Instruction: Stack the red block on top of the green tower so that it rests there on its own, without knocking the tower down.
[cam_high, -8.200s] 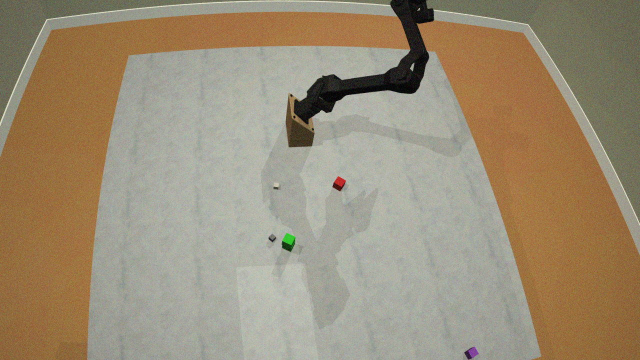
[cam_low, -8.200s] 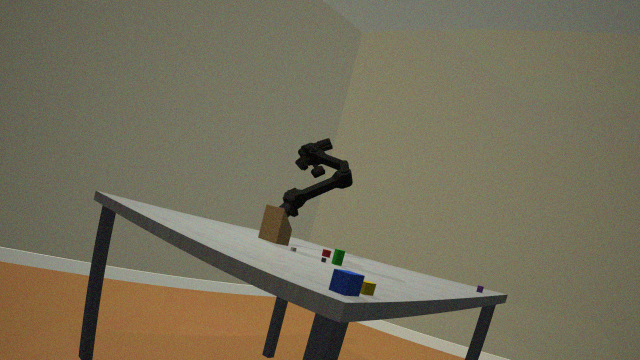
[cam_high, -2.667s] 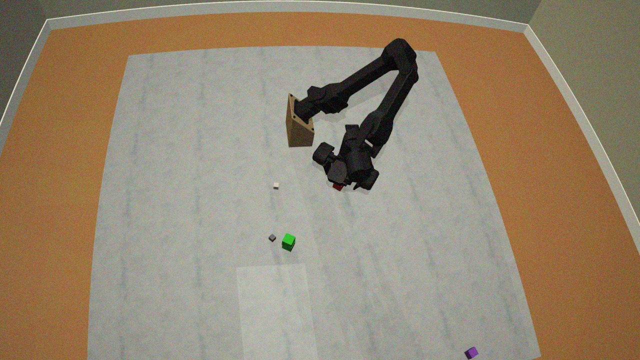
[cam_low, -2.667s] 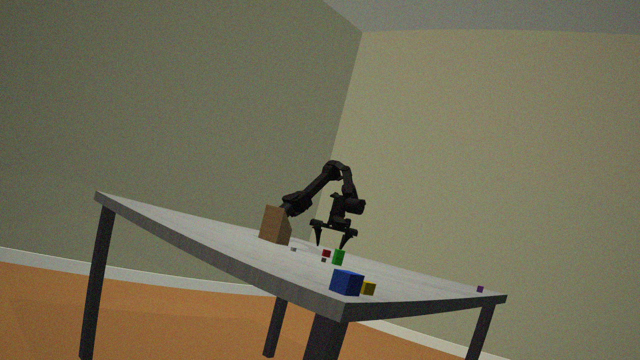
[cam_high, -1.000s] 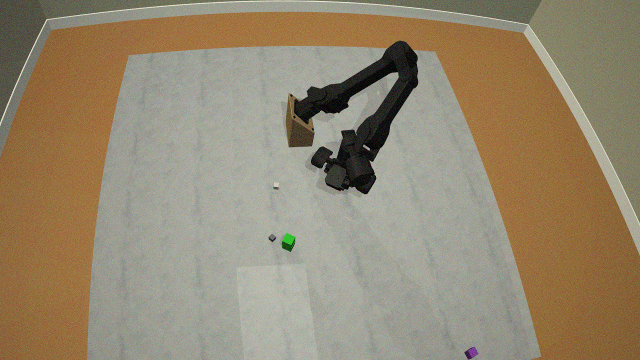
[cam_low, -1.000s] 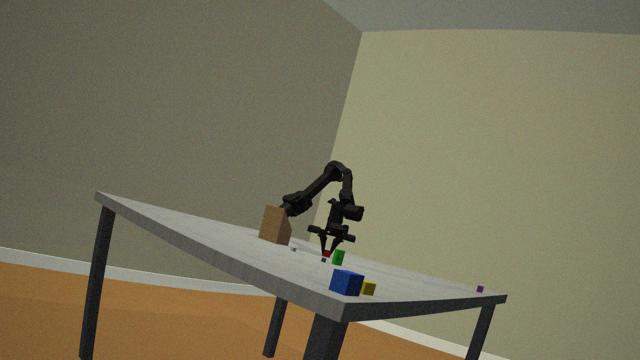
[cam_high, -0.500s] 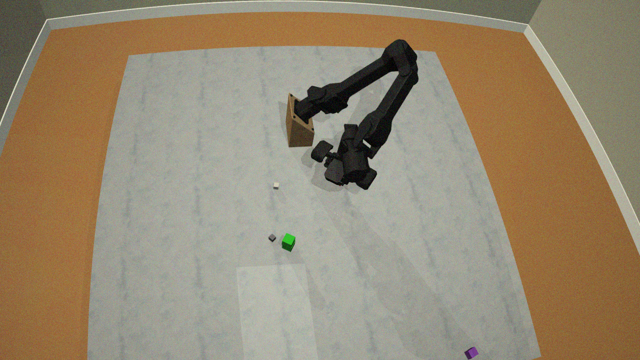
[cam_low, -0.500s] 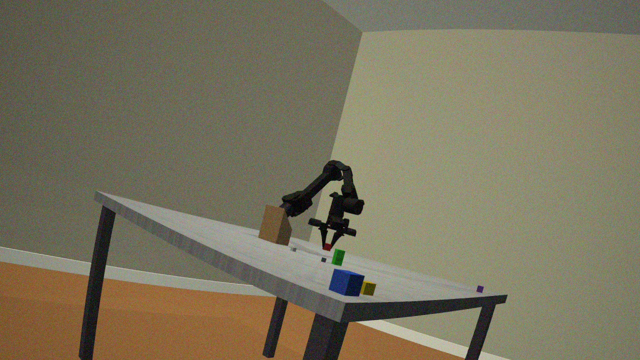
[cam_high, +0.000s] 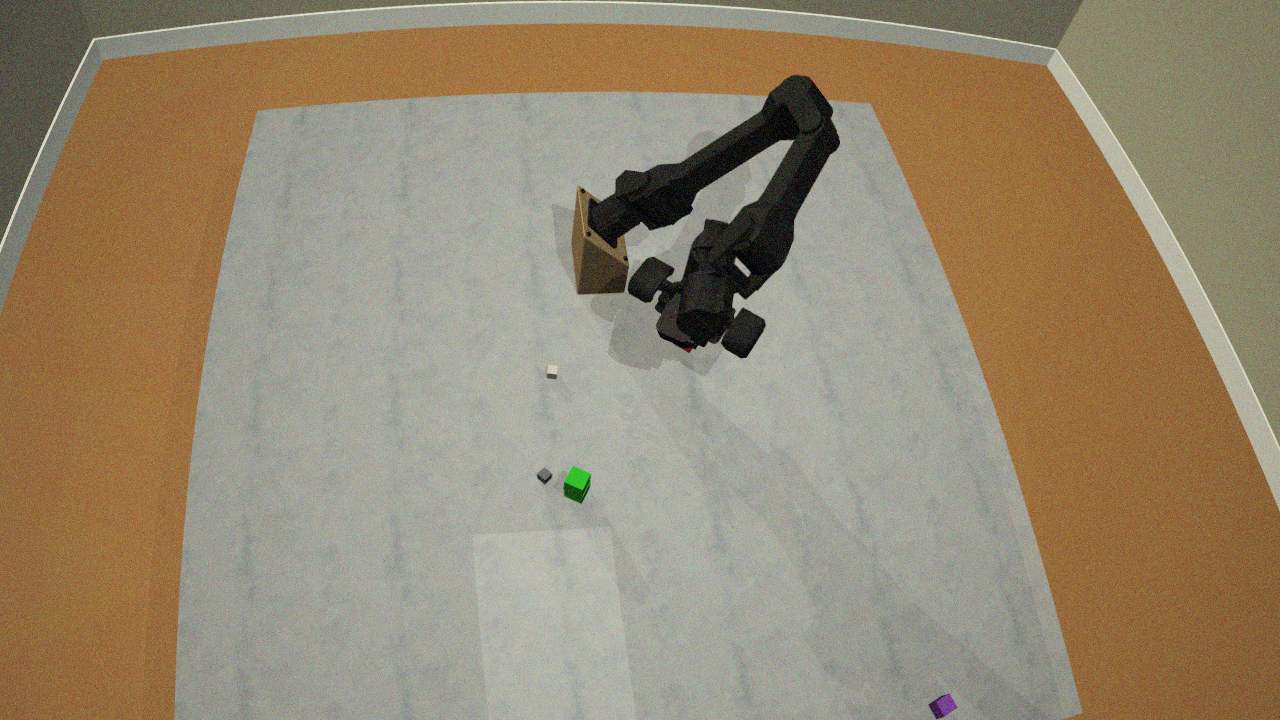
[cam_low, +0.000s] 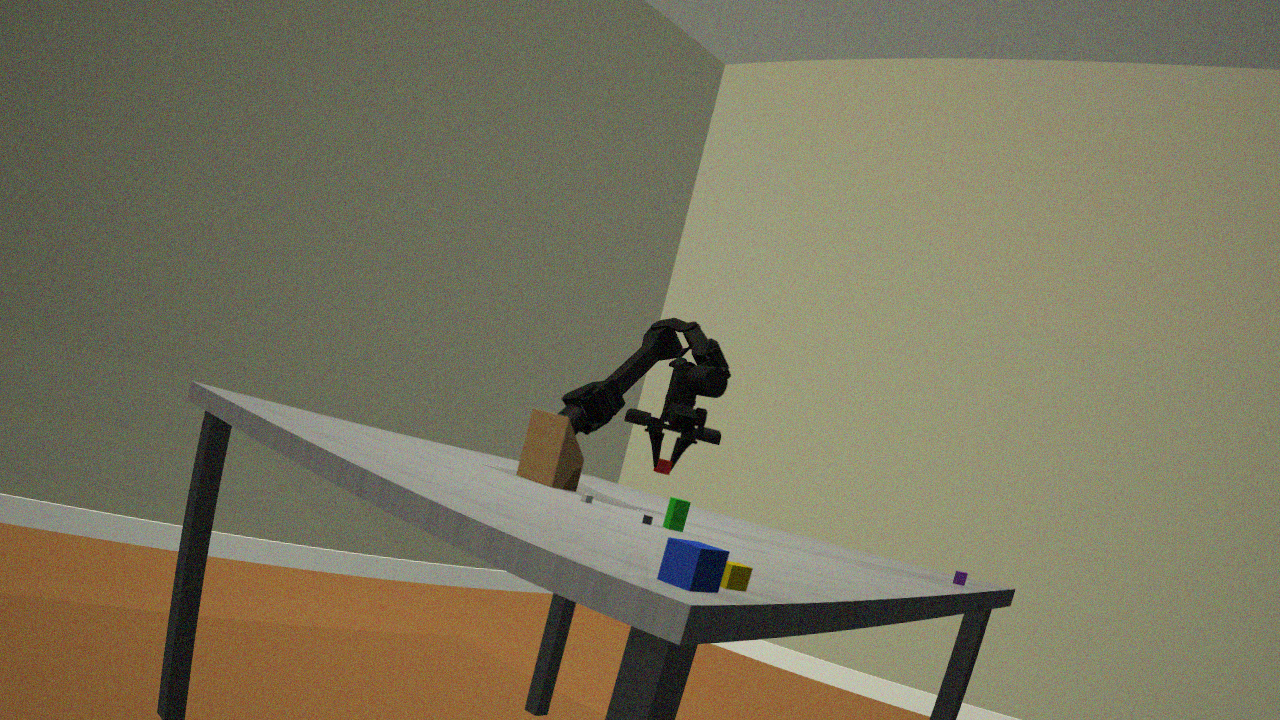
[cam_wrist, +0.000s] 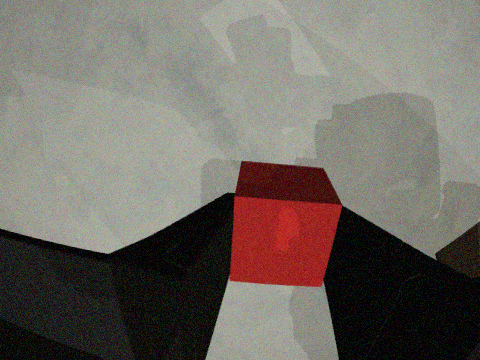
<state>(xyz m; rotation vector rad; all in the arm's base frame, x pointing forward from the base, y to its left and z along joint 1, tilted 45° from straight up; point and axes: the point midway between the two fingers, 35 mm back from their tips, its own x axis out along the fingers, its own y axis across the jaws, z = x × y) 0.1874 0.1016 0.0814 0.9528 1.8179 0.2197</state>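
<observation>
Right now the dark grey cube is 190 mm to the right of my gripper tip, 190 mm ahead of it and 80 mm below it. The rest, counted from my gripper tip: red block: 10 mm above; purple cube: 530 mm ahead, 380 mm to the left, 80 mm below; white cube: 190 mm to the right, 80 mm below, 20 mm ahead.
</observation>
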